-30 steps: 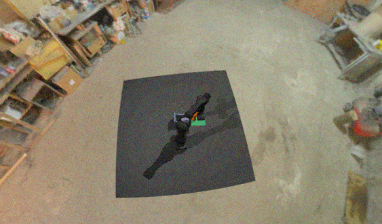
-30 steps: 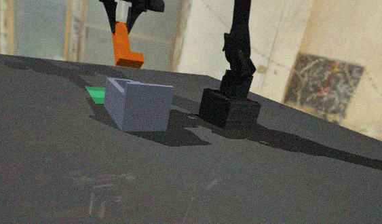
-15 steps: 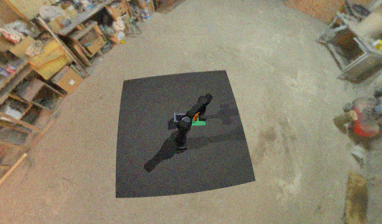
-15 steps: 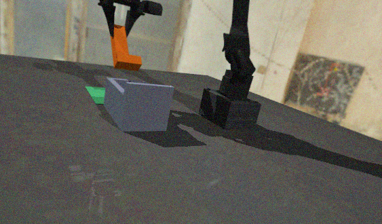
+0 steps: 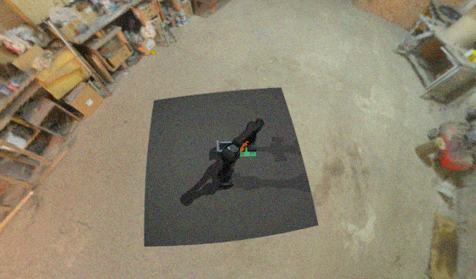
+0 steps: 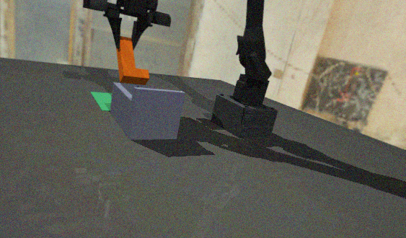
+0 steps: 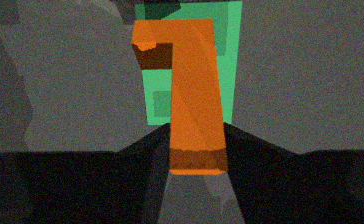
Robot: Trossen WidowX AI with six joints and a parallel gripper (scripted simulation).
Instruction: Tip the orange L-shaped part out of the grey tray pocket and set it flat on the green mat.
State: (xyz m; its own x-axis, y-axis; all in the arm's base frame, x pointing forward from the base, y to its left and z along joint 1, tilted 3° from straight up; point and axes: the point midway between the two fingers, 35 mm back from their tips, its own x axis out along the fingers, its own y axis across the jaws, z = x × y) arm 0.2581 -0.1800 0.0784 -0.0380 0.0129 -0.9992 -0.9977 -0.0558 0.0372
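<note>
The green mat lies 140 mm below my gripper tip and 20 mm to the left of it. Also, from my gripper tip: orange L-shaped part (30 mm to the left, 30 mm below, 20 mm behind).
</note>
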